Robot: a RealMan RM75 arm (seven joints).
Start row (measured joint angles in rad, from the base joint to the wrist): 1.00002, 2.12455, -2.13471, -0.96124, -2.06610, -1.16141, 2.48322
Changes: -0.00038, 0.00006, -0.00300, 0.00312, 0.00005, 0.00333, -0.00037; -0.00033, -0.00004, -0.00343, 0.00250, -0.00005, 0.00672, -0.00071; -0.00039, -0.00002, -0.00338, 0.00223, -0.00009, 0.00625, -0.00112; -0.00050, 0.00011, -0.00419, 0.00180, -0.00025, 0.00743, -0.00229; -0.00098, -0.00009, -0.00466, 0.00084, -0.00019, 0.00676, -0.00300; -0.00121, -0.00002, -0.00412, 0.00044, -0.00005, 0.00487, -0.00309; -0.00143, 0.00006, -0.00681, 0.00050, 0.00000, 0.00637, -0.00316; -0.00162, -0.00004, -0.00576, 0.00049, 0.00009, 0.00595, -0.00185; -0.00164, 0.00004, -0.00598, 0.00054, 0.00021, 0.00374, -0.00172; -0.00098, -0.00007, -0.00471, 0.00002, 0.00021, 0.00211, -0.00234; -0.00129, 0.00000, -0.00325, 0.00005, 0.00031, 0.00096, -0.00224; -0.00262, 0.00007, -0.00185, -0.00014, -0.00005, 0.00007, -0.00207; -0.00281, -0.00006, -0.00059, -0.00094, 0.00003, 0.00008, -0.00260; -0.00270, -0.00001, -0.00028, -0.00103, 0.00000, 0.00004, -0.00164; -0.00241, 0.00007, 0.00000, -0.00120, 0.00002, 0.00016, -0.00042; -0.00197, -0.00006, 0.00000, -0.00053, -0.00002, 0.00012, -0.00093; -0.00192, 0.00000, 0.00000, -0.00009, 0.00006, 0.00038, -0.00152; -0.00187, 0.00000, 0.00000, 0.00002, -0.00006, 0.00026, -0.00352; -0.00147, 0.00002, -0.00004, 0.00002, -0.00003, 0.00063, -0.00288; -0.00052, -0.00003, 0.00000, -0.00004, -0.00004, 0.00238, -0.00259; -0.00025, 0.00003, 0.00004, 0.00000, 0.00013, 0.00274, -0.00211
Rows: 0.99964, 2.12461, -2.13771, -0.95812, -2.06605, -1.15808, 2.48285; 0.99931, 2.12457, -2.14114, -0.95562, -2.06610, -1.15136, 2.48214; 0.99892, 2.12455, -2.14452, -0.95339, -2.06619, -1.14511, 2.48102; 0.99842, 2.12466, -2.14871, -0.95159, -2.06644, -1.13768, 2.47873; 0.99744, 2.12457, -2.15337, -0.95075, -2.06663, -1.13092, 2.47573; 0.99623, 2.12455, -2.15749, -0.95031, -2.06668, -1.12605, 2.47264; 0.99480, 2.12461, -2.16430, -0.94981, -2.06668, -1.11968, 2.46948; 0.99318, 2.12457, -2.17006, -0.94932, -2.06659, -1.11373, 2.46763; 0.99154, 2.12461, -2.17604, -0.94878, -2.06638, -1.10999, 2.46591; 0.99056, 2.12454, -2.18075, -0.94876, -2.06617, -1.10788, 2.46357; 0.98927, 2.12454, -2.18400, -0.94871, -2.06586, -1.10692, 2.46133; 0.98665, 2.12461, -2.18585, -0.94885, -2.06591, -1.10685, 2.45926; 0.98384, 2.12455, -2.18644, -0.94979, -2.06588, -1.10677, 2.45666; 0.98114, 2.12454, -2.18672, -0.95082, -2.06588, -1.10673, 2.45502; 0.97873, 2.12461, -2.18672, -0.95202, -2.06586, -1.10657, 2.45460; 0.97676, 2.12455, -2.18672, -0.95255, -2.06588, -1.10645, 2.45367; 0.97484, 2.12455, -2.18672, -0.95264, -2.06582, -1.10607, 2.45215; 0.97297, 2.12455, -2.18672, -0.95262, -2.06588, -1.10581, 2.44863; 0.97150, 2.12457, -2.18676, -0.95260, -2.06591, -1.10518, 2.44575; 0.97098, 2.12454, -2.18676, -0.95264, -2.06595, -1.10280, 2.44316; 0.97073, 2.12457, -2.18672, -0.95264, -2.06582, -1.10006, 2.44105
